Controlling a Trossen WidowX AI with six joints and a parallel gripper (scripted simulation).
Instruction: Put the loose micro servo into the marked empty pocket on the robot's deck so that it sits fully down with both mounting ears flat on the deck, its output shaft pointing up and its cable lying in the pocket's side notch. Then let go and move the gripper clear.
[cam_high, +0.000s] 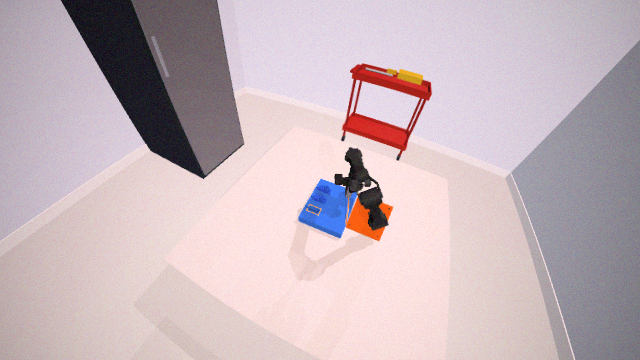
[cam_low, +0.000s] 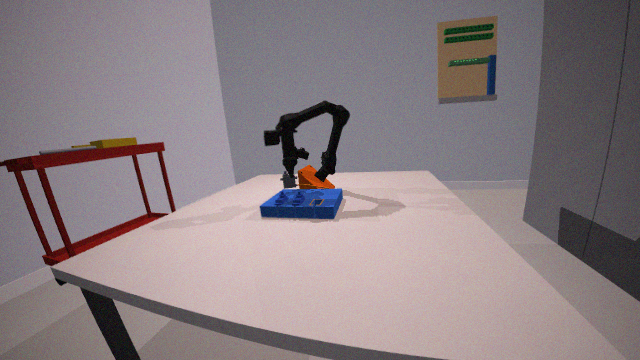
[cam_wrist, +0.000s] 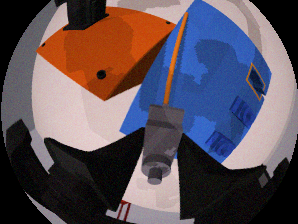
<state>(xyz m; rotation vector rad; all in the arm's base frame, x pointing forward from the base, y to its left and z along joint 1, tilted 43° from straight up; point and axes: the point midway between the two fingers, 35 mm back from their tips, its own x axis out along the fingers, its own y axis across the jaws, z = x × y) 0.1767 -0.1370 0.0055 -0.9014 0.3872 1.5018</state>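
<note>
My gripper tip is now 100 mm above the blue robot deck, 70 mm to the right of it and 40 mm short of it.
</note>
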